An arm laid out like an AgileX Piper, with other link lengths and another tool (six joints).
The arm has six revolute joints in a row. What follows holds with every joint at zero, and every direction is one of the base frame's. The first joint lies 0.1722 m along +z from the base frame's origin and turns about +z. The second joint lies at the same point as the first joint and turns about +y. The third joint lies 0.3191 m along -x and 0.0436 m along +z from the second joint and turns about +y. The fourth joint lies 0.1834 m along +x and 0.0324 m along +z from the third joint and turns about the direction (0.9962, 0, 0.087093). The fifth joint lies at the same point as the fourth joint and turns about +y. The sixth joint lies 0.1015 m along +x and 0.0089 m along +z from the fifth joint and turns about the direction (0.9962, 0, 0.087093). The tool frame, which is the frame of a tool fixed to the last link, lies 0.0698 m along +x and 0.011 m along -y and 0.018 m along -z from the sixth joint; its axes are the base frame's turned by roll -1.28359, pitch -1.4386 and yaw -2.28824 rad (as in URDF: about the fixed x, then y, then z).
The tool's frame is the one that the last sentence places.
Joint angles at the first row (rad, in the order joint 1, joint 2, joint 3, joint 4, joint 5, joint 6):
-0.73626 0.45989 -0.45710 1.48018 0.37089 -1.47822
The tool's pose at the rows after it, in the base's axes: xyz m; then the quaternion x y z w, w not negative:
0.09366 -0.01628 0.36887 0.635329 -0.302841 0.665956 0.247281
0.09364 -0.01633 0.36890 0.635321 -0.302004 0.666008 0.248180
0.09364 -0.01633 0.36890 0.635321 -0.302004 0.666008 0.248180
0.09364 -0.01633 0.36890 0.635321 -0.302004 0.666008 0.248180
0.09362 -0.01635 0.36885 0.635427 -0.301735 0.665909 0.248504
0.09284 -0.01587 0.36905 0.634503 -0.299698 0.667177 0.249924
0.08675 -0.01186 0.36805 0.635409 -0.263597 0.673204 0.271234
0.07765 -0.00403 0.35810 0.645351 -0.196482 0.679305 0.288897
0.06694 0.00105 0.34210 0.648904 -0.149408 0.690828 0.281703
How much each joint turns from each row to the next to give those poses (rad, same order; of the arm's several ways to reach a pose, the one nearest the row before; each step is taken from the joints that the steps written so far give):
0.00002 0.00000 -0.00001 -0.00004 -0.00059 0.00003
-0.00005 0.00000 -0.00001 -0.00002 0.00005 -0.00243
0.00000 0.00000 0.00000 0.00000 0.00000 0.00000
0.00000 0.00000 0.00000 0.00000 0.00000 0.00000
0.00002 -0.00003 0.00001 -0.00093 -0.00002 0.00004
0.00283 -0.00439 -0.00001 -0.00375 -0.00174 -0.00002
0.03791 -0.03173 -0.00001 -0.07654 -0.00908 -0.00002
0.09643 -0.05007 0.02342 -0.13028 -0.00955 0.00912
0.12870 -0.06114 0.05735 -0.06699 -0.04308 0.00390

